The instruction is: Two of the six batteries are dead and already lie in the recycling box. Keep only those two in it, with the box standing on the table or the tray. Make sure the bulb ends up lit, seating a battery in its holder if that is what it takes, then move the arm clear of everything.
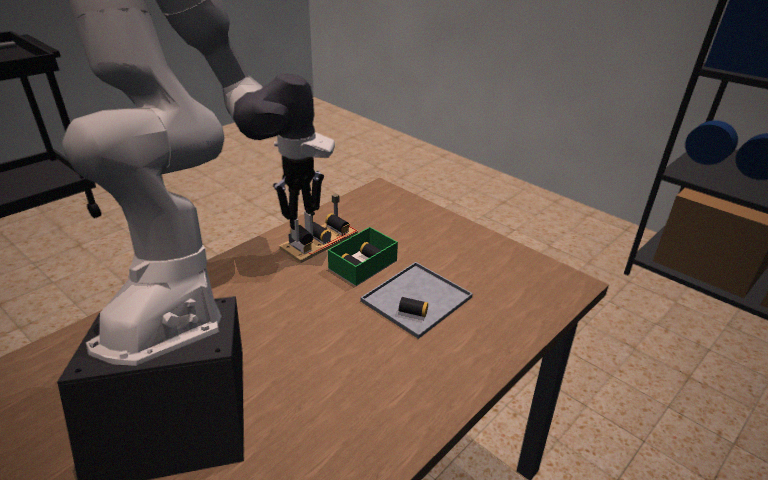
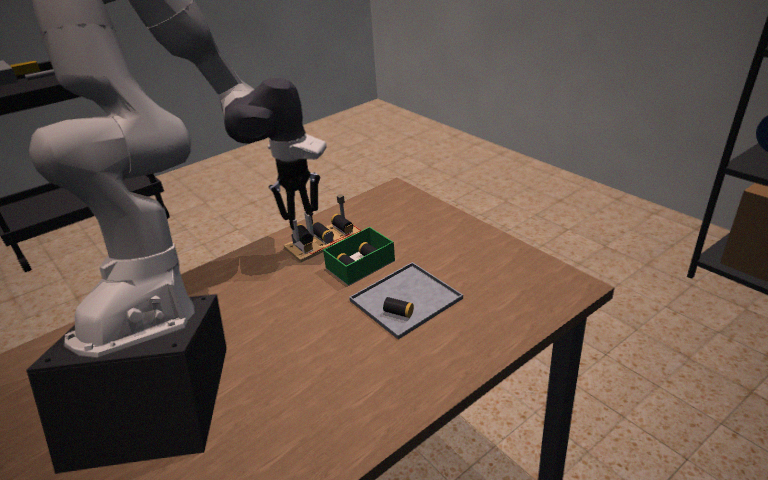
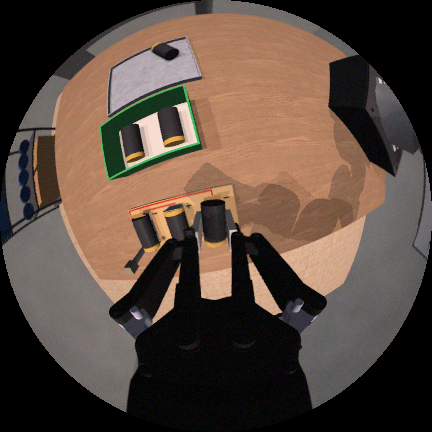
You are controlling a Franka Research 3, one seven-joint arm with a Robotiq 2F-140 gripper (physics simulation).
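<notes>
My gripper [image 1: 301, 229] [image 2: 301, 227] [image 3: 213, 218] is shut on a black battery [image 1: 304, 236] [image 2: 305, 234] [image 3: 214, 220] at the near-end holder of the wooden board [image 1: 287, 247] [image 2: 291, 247] [image 3: 229, 194]; whether it is fully seated is hidden. Two batteries, the middle one [image 1: 321, 232] [image 2: 323, 232] [image 3: 177, 225] and the far one [image 1: 337, 223] [image 2: 341, 223] [image 3: 145, 231], lie in the other holders. A dark-topped post [image 1: 335, 199] [image 2: 340, 199] [image 3: 131, 266], perhaps the bulb, shows no glow. The green box [image 1: 342, 271] [image 2: 338, 270] [image 3: 112, 155] stands on the table with two batteries inside.
The grey tray [image 1: 385, 293] [image 2: 374, 294] [image 3: 127, 85] lies beyond the box and bears one battery [image 1: 412, 306] [image 2: 397, 306] [image 3: 166, 51] on its side. The box stands close beside the board. The black robot base [image 1: 152, 418] [image 2: 130, 413] [image 3: 347, 85] stands on the table.
</notes>
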